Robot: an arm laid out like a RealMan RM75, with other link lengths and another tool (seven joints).
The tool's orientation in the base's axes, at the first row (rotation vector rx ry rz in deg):
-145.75 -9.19 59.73
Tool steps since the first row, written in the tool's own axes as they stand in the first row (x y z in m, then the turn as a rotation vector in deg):
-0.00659 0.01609 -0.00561 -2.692 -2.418 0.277
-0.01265 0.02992 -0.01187 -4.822 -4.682 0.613
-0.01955 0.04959 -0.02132 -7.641 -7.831 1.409
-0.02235 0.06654 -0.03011 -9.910 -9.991 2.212
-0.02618 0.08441 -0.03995 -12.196 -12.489 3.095
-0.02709 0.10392 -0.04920 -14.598 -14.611 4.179
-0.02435 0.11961 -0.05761 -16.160 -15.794 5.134
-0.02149 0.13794 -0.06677 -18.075 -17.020 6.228
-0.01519 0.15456 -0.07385 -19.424 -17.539 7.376
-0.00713 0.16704 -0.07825 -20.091 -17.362 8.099
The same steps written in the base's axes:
-0.00146 -0.01814 0.00163 -2.029 1.643 2.521
-0.00200 -0.03427 0.00423 -3.701 3.302 4.577
-0.00116 -0.05695 0.00716 -6.153 5.745 7.130
0.00227 -0.07592 0.00806 -8.254 7.417 8.932
0.00566 -0.09631 0.00994 -10.409 9.420 10.826
0.01067 -0.11731 0.00890 -12.803 11.111 12.518
0.01787 -0.13363 0.00644 -14.541 12.106 13.378
0.02556 -0.15259 0.00335 -16.627 13.096 14.395
0.03435 -0.16848 -0.00267 -18.373 13.592 14.731
0.04270 -0.17932 -0.00995 -19.361 13.487 14.626

